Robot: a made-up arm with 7 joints. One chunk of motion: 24 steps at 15 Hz.
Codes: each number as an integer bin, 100 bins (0 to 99) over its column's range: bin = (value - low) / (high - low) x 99, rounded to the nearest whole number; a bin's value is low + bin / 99 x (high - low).
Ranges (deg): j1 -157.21..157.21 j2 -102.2..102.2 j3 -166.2..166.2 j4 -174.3..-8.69 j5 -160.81..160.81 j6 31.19..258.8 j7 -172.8..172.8
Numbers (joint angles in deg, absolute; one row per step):
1: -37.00 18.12 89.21 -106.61 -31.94 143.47 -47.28
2: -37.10 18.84 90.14 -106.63 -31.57 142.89 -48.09
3: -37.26 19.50 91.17 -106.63 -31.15 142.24 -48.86
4: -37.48 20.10 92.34 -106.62 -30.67 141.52 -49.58
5: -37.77 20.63 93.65 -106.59 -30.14 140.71 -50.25
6: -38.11 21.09 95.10 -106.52 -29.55 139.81 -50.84
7: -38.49 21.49 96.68 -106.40 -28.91 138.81 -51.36
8: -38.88 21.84 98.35 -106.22 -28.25 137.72 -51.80
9: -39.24 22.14 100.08 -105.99 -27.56 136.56 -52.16
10: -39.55 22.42 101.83 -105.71 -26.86 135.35 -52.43
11: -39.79 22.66 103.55 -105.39 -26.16 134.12 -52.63
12: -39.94 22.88 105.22 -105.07 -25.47 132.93 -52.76
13: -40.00 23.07 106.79 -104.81 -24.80 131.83 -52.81
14: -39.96 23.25 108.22 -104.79 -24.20 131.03 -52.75
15: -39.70 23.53 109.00 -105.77 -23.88 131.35 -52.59
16: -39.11 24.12 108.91 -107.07 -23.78 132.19 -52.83
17: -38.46 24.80 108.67 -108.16 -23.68 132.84 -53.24
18: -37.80 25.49 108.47 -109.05 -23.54 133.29 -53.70
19: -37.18 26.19 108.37 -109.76 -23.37 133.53 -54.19
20: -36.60 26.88 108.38 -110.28 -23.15 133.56 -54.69
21: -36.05 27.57 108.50 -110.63 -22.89 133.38 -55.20
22: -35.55 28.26 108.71 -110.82 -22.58 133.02 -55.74
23: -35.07 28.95 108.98 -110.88 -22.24 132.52 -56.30
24: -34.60 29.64 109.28 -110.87 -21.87 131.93 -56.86
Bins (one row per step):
1: 38 58 76 40 40 49 36
2: 38 59 76 40 40 49 36
3: 38 59 77 40 40 48 36
4: 38 59 77 40 40 48 35
5: 38 59 77 40 40 48 35
6: 38 60 78 41 40 47 35
7: 37 60 78 41 41 47 35
8: 37 60 79 41 41 46 35
9: 37 60 79 41 41 46 35
10: 37 60 80 41 41 45 34
11: 37 60 80 41 41 45 34
12: 37 61 81 41 42 44 34
13: 37 61 81 42 42 44 34
14: 37 61 82 42 42 43 34
15: 37 61 82 41 42 44 34
16: 37 61 82 40 42 44 34
17: 37 62 82 40 42 44 34
18: 38 62 82 39 42 44 34
19: 38 62 82 39 42 45 34
20: 38 63 82 38 42 45 34
21: 38 63 82 38 42 44 34
22: 38 63 82 38 43 44 34
23: 38 64 82 38 43 44 33
24: 39 64 82 38 43 44 33

